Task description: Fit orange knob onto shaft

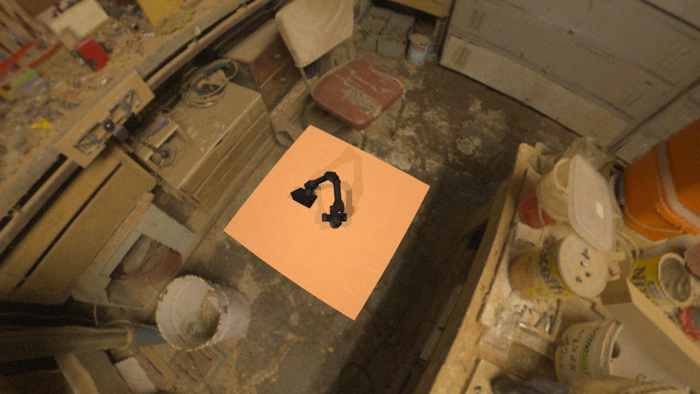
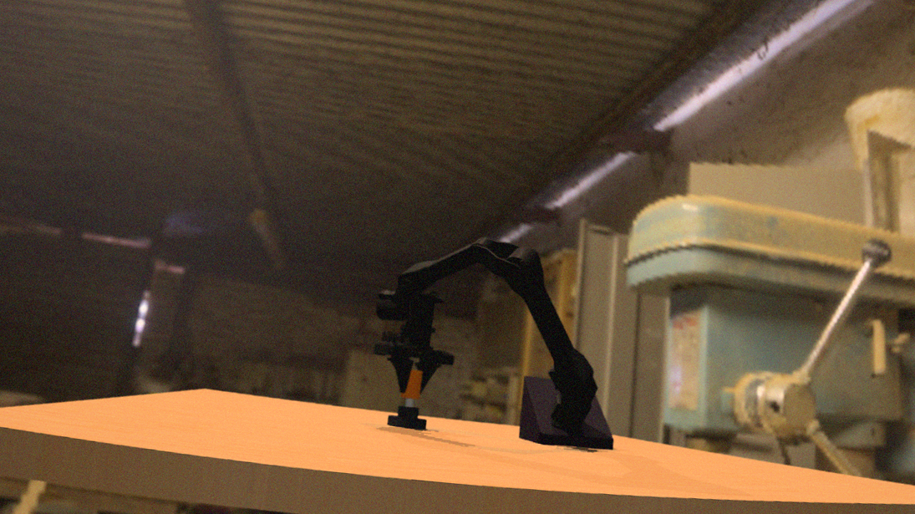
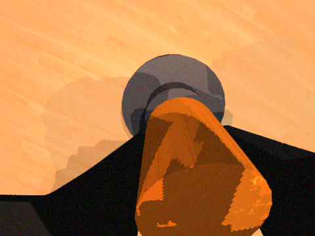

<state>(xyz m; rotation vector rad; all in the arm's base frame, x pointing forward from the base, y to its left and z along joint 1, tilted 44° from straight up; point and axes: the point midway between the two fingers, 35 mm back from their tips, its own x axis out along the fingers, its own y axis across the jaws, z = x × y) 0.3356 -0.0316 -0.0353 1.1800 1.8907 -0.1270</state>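
Right now my gripper tip is 30 mm below the orange knob. Round my gripper tip: round pedestal: 40 mm below.
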